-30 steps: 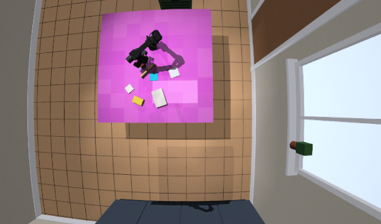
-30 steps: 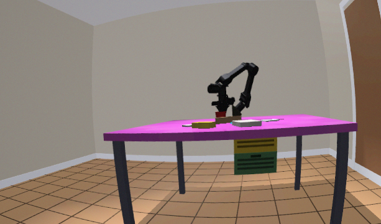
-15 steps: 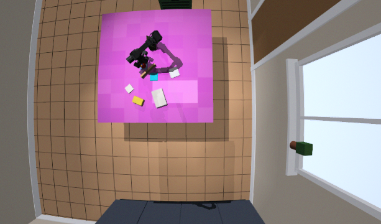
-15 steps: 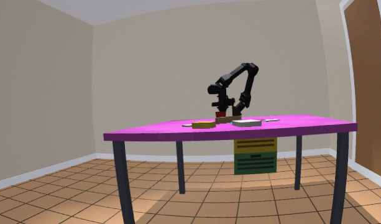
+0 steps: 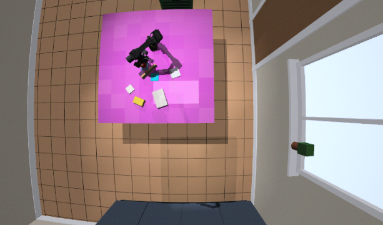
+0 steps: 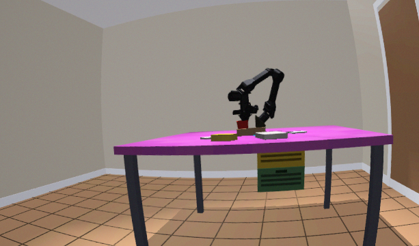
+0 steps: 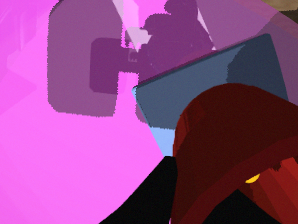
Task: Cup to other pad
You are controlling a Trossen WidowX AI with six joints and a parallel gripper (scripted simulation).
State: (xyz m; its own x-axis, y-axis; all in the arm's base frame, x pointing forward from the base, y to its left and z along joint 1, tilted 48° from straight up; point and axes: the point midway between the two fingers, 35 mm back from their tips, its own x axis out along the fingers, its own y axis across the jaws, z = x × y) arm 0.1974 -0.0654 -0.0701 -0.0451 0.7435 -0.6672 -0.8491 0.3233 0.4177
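Right now my gripper tip is 150 mm short of the cyan pad, 100 mm to the right of it and 60 mm above it. The rest, counted from my gripper tip: red cup: 30 mm ahead, 20 mm to the right; brown block: 90 mm ahead, 40 mm to the left, 40 mm below; light blue pad: 60 mm below, 20 mm to the right, 20 mm ahead.
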